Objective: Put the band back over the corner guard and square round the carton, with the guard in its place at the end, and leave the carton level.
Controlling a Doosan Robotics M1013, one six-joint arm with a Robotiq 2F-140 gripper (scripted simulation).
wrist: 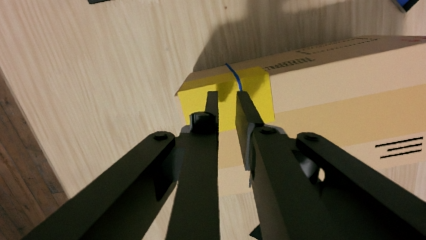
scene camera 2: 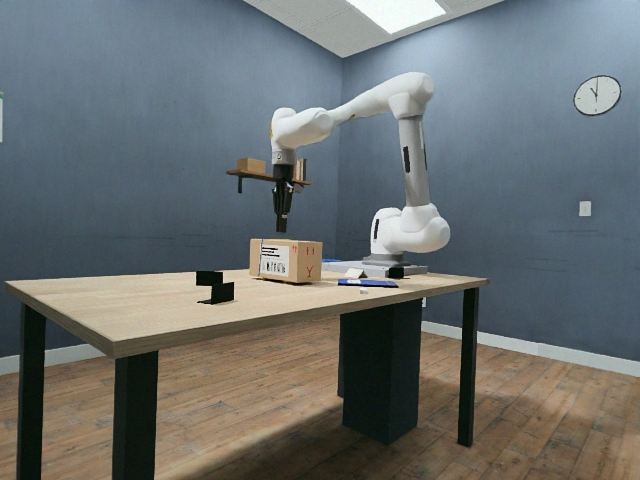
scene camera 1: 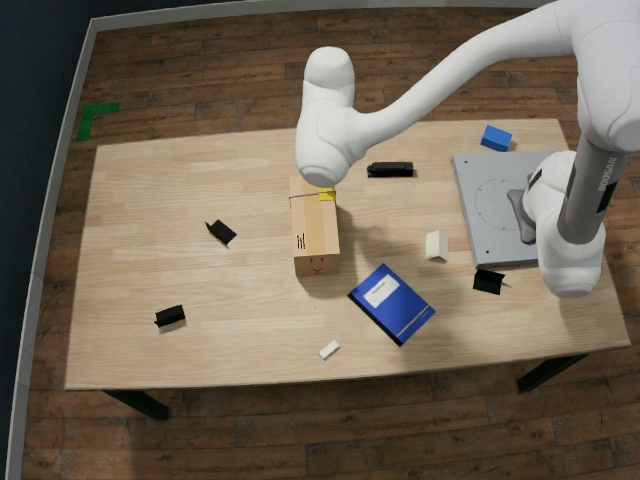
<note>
In view: my gripper (scene camera 2: 281,232), a yellow corner guard (wrist: 193,94) and a brown carton (scene camera 1: 316,252).
The brown carton is seen too in the wrist view (wrist: 356,92) and in scene camera 2 (scene camera 2: 296,261). My gripper also shows in the wrist view (wrist: 226,108).
</note>
